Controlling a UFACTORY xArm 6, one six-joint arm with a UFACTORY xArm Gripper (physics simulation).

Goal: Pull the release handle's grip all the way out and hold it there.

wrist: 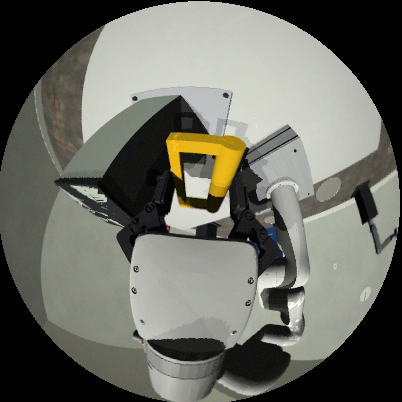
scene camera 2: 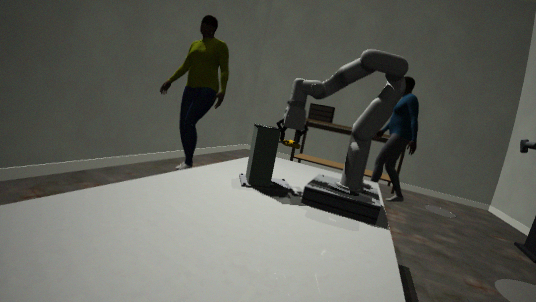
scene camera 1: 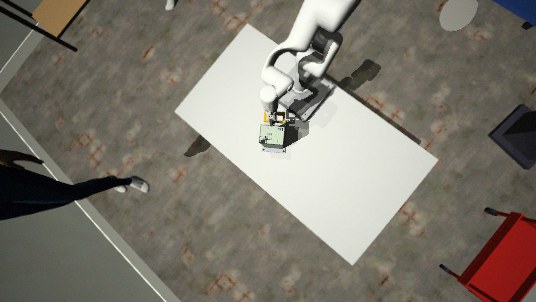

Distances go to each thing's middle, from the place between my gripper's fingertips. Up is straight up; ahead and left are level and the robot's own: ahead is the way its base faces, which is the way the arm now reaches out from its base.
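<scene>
There is the base plate point(wrist: 204, 110), and I find my gripper 5 cm short of it, 6 cm to the right of it and 21 cm above it.
</scene>
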